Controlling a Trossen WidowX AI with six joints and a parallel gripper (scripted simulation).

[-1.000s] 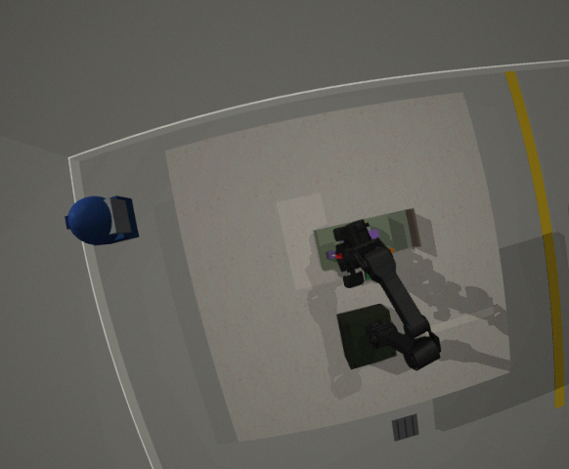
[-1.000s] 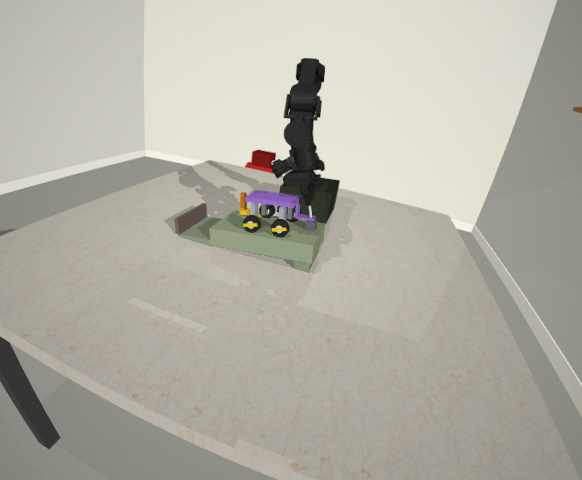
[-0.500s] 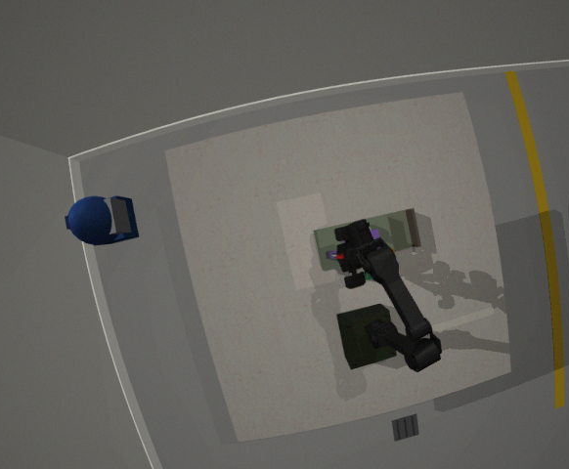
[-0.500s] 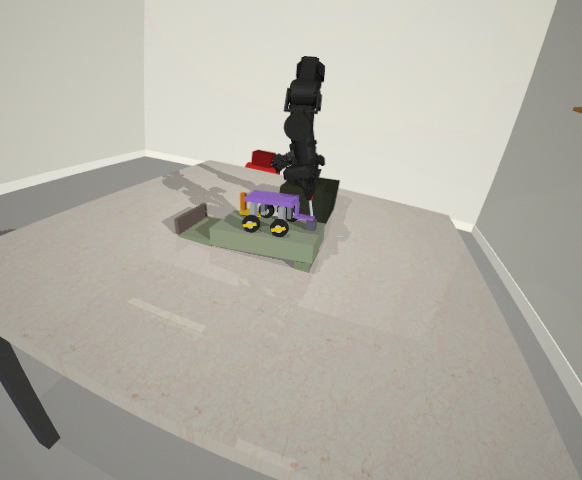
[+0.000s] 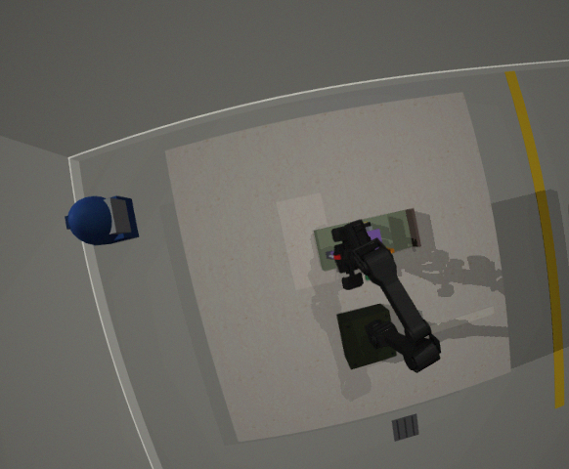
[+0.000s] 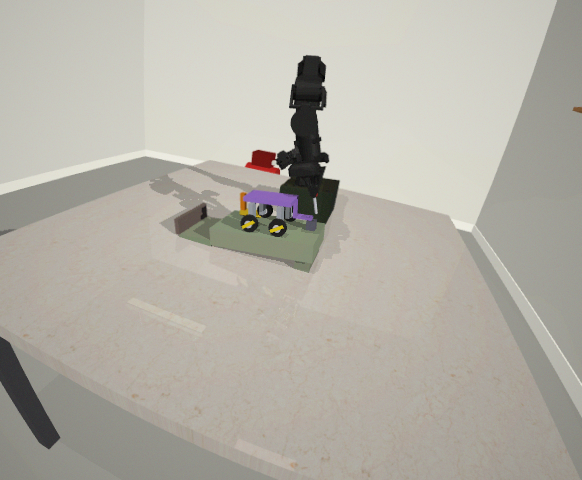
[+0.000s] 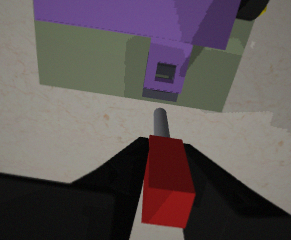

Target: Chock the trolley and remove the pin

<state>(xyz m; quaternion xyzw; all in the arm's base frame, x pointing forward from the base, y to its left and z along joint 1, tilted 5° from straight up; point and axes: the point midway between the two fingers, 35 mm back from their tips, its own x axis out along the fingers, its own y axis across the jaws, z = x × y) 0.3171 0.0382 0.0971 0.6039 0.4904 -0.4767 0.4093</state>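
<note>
Right now my gripper tip is 18 cm above the green tray, 16 cm to the left of it and 14 cm past it. Round my gripper tip: ramp 13 cm below, 10 cm to the right; trolley 10 cm to the right, 6 cm below; stop pin right at my gripper tip.
</note>
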